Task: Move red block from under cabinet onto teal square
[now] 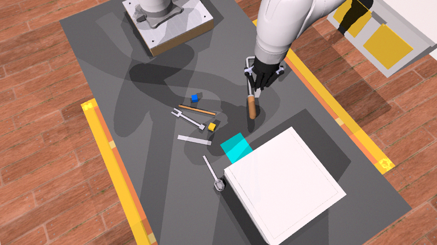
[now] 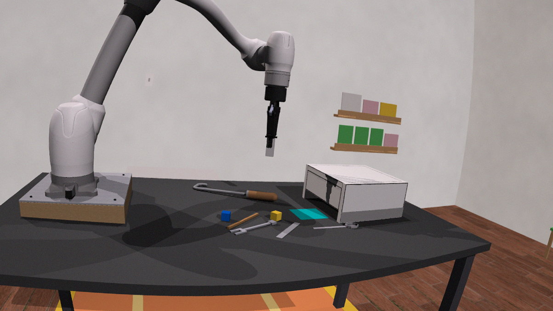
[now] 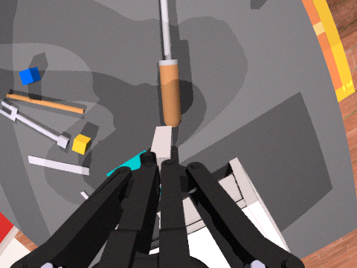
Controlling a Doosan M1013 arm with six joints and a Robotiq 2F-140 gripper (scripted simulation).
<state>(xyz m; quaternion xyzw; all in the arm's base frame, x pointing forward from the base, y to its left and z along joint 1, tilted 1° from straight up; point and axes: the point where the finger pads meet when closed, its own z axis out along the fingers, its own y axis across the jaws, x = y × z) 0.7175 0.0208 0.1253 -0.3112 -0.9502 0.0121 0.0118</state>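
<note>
Right now my hand is 19 cm above the hook tool, 11 cm to the right of it and 8 cm past it. From my hand the other things lie so: wooden stick 20 cm below, 19 cm to the right, 16 cm behind; yellow block 19 cm to the right, 19 cm below, 5 cm behind; teal square 20 cm below, 16 cm to the right, 9 cm ahead.
</note>
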